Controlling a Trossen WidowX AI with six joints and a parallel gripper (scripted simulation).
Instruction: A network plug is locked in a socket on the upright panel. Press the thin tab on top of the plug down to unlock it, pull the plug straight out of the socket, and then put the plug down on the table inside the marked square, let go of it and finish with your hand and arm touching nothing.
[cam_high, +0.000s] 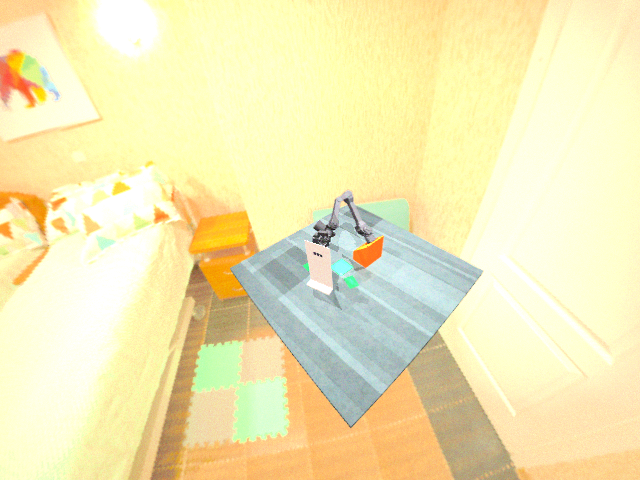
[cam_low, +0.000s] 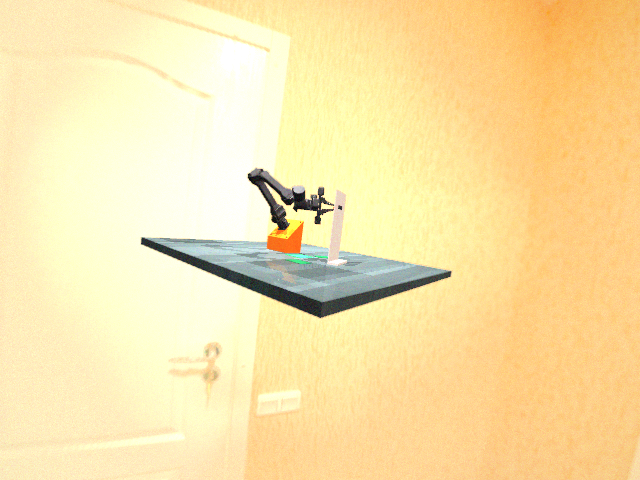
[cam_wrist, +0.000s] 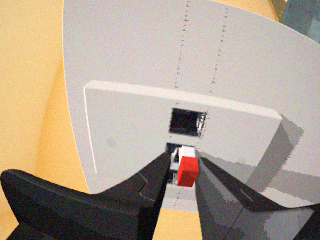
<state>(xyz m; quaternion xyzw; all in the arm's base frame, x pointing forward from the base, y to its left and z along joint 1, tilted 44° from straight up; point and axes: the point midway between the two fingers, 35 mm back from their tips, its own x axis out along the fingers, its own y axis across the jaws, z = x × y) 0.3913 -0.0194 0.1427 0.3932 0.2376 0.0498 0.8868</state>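
Now: the bright green square 19 cm behind my gripper tip and 28 cm below it. From my gripper tip the other things lie so: network plug: right at my gripper tip; white upright panel: 2 cm ahead, 11 cm below.
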